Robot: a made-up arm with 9 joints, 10 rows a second.
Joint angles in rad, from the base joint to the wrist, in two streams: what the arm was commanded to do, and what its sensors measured. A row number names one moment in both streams.
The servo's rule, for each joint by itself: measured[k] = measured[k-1] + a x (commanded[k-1-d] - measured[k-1]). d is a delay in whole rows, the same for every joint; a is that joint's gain. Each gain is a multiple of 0.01, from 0.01 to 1. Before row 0 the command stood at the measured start. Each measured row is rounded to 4 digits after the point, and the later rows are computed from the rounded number. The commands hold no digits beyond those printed.
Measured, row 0: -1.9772, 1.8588, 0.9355, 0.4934, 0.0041, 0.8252, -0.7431, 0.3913, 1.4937
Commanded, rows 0 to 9: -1.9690, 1.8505, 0.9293, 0.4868, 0.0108, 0.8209, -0.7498, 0.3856, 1.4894; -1.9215, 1.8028, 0.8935, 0.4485, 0.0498, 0.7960, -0.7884, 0.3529, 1.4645; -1.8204, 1.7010, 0.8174, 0.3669, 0.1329, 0.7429, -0.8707, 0.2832, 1.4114; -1.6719, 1.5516, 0.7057, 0.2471, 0.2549, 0.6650, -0.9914, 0.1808, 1.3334; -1.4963, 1.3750, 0.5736, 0.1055, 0.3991, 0.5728, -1.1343, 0.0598, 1.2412; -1.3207, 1.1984, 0.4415, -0.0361, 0.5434, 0.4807, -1.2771, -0.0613, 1.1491; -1.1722, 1.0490, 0.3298, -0.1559, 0.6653, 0.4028, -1.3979, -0.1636, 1.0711; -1.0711, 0.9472, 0.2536, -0.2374, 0.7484, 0.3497, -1.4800, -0.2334, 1.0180; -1.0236, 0.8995, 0.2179, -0.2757, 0.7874, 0.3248, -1.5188, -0.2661, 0.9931; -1.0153, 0.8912, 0.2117, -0.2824, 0.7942, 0.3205, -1.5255, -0.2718, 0.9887
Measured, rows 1 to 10: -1.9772, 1.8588, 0.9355, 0.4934, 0.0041, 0.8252, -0.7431, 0.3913, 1.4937; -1.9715, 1.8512, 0.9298, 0.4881, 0.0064, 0.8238, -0.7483, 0.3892, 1.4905; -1.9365, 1.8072, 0.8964, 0.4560, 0.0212, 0.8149, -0.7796, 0.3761, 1.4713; -1.8552, 1.7106, 0.8237, 0.3838, 0.0592, 0.7919, -0.8507, 0.3427, 1.4270; -1.7269, 1.5659, 0.7151, 0.2731, 0.1257, 0.7513, -0.9604, 0.2844, 1.3577; -1.5655, 1.3922, 0.5849, 0.1373, 0.2187, 0.6942, -1.0960, 0.2035, 1.2715; -1.3941, 1.2158, 0.4530, -0.0032, 0.3291, 0.6259, -1.2373, 0.1082, 1.1809; -1.2388, 1.0640, 0.3397, -0.1269, 0.4434, 0.5545, -1.3626, 0.0104, 1.0996; -1.1214, 0.9577, 0.2605, -0.2164, 0.5471, 0.4890, -1.4542, -0.0774, 1.0392; -1.0529, 0.9047, 0.2213, -0.2644, 0.6288, 0.4365, -1.5046, -0.1453, 1.0051
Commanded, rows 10 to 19: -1.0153, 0.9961, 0.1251, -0.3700, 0.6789, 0.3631, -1.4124, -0.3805, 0.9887; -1.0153, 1.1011, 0.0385, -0.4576, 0.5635, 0.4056, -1.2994, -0.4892, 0.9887; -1.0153, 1.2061, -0.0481, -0.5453, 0.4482, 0.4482, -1.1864, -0.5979, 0.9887; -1.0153, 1.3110, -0.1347, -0.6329, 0.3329, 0.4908, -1.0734, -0.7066, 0.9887; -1.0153, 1.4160, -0.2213, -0.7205, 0.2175, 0.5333, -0.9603, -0.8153, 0.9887; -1.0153, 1.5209, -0.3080, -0.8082, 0.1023, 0.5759, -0.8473, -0.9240, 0.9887; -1.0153, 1.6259, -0.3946, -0.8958, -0.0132, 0.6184, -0.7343, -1.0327, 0.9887; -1.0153, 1.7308, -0.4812, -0.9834, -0.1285, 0.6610, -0.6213, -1.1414, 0.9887; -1.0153, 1.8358, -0.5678, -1.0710, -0.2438, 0.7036, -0.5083, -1.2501, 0.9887; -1.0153, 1.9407, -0.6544, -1.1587, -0.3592, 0.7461, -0.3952, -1.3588, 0.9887
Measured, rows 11 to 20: -1.0266, 0.8924, 0.2125, -0.2790, 0.6850, 0.3994, -1.5209, -0.1908, 0.9930; -1.0187, 0.9868, 0.1321, -0.3527, 0.6829, 0.3878, -1.4363, -0.2591, 0.9898; -1.0163, 1.0908, 0.0460, -0.4377, 0.6423, 0.3935, -1.3295, -0.3419, 0.9890; -1.0156, 1.1957, -0.0406, -0.5249, 0.5763, 0.4110, -1.2179, -0.4341, 0.9888; -1.0154, 1.3006, -0.1272, -0.6124, 0.4935, 0.4365, -1.1052, -0.5322, 0.9887; -1.0153, 1.4056, -0.2138, -0.7000, 0.3997, 0.4675, -0.9922, -0.6341, 0.9887; -1.0153, 1.5105, -0.3005, -0.7876, 0.2986, 0.5022, -0.8792, -0.7385, 0.9887; -1.0153, 1.6155, -0.3871, -0.8752, 0.1926, 0.5394, -0.7662, -0.8444, 0.9887; -1.0153, 1.7204, -0.4737, -0.9628, 0.0834, 0.5783, -0.6532, -0.9513, 0.9887; -1.0153, 1.8254, -0.5603, -1.0504, -0.0278, 0.6184, -0.5402, -1.0589, 0.9887
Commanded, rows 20 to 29: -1.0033, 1.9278, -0.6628, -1.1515, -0.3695, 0.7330, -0.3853, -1.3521, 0.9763; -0.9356, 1.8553, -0.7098, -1.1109, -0.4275, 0.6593, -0.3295, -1.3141, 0.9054; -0.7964, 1.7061, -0.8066, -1.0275, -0.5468, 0.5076, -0.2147, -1.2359, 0.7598; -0.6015, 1.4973, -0.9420, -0.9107, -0.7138, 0.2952, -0.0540, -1.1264, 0.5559; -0.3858, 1.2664, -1.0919, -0.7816, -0.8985, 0.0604, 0.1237, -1.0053, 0.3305; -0.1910, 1.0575, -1.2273, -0.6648, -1.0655, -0.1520, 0.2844, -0.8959, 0.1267; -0.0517, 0.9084, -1.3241, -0.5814, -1.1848, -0.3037, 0.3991, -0.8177, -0.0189; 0.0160, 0.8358, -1.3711, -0.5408, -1.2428, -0.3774, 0.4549, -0.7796, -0.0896; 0.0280, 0.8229, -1.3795, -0.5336, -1.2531, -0.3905, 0.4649, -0.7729, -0.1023; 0.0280, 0.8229, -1.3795, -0.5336, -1.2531, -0.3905, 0.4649, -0.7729, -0.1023
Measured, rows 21 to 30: -1.0153, 1.9303, -0.6469, -1.1381, -0.1405, 0.6593, -0.4271, -1.1669, 0.9887; -1.0069, 1.9280, -0.6615, -1.1490, -0.2184, 0.6829, -0.3945, -1.2336, 0.9795; -0.9570, 1.8618, -0.7059, -1.1181, -0.2895, 0.6753, -0.3438, -1.2626, 0.9247; -0.8446, 1.7201, -0.7985, -1.0447, -0.3770, 0.6216, -0.2431, -1.2530, 0.8027; -0.6744, 1.5174, -0.9305, -0.9362, -0.4915, 0.5172, -0.0956, -1.2074, 0.6201; -0.4724, 1.2890, -1.0790, -0.8110, -0.6299, 0.3710, 0.0755, -1.1346, 0.4058; -0.2754, 1.0783, -1.2154, -0.6926, -0.7780, 0.2036, 0.2384, -1.0487, 0.1993; -0.1188, 0.9237, -1.3154, -0.6025, -0.9163, 0.0413, 0.3637, -0.9655, 0.0378; -0.0244, 0.8437, -1.3666, -0.5525, -1.0273, -0.0927, 0.4348, -0.8986, -0.0565; 0.0123, 0.8248, -1.3785, -0.5372, -1.1041, -0.1880, 0.4583, -0.8533, -0.0904
